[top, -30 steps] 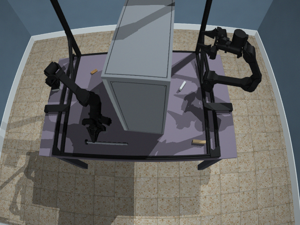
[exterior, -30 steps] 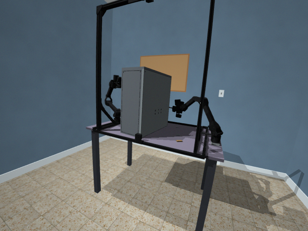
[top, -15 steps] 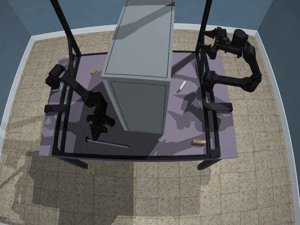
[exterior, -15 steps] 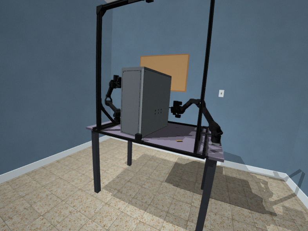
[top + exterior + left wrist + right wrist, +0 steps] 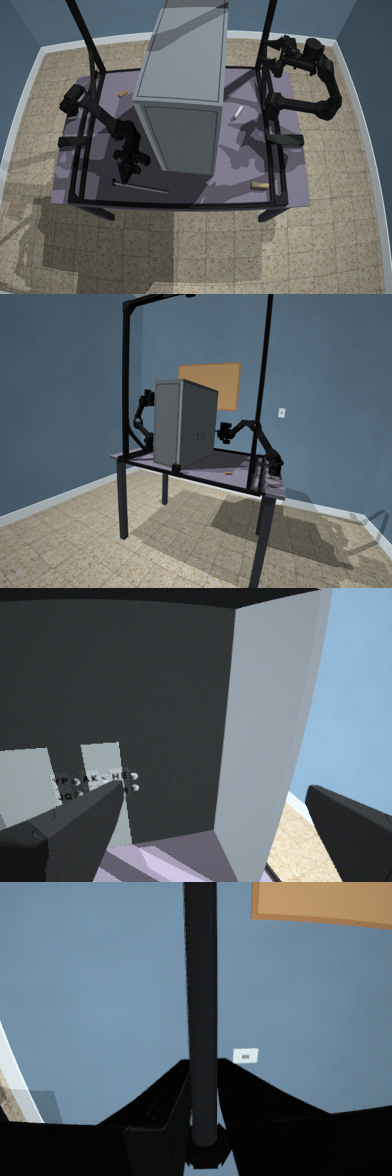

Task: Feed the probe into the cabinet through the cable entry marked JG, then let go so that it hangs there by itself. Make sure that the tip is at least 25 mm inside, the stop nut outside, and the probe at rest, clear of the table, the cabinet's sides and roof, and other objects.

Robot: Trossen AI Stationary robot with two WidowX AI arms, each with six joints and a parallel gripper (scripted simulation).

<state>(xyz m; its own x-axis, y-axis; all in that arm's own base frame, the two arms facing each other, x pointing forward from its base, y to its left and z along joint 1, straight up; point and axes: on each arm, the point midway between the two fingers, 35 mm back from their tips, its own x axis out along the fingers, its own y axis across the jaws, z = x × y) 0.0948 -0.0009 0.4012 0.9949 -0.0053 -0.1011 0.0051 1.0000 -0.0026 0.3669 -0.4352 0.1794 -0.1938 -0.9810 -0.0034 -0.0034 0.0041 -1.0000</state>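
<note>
Right now the probe is 45 cm ahead of my left hand, 46 cm to the right of it and 22 cm below it. Also, from my left hand: wooden block (38 cm ahead, 2 cm to the left, 41 cm below); white block (3 cm ahead, 7 cm to the right, 41 cm below); JG mark (16 cm ahead, 38 cm to the right, 25 cm below).
Right now the probe is 40 mm ahead of my right hand and 60 mm to the left of it. From my right hand the other things lie so: wooden block: 30 mm behind, 530 mm to the left, 190 mm below; then white block: 390 mm behind, 440 mm to the left, 190 mm below; then JG mark: 260 mm behind, 130 mm to the left, 20 mm below.
</note>
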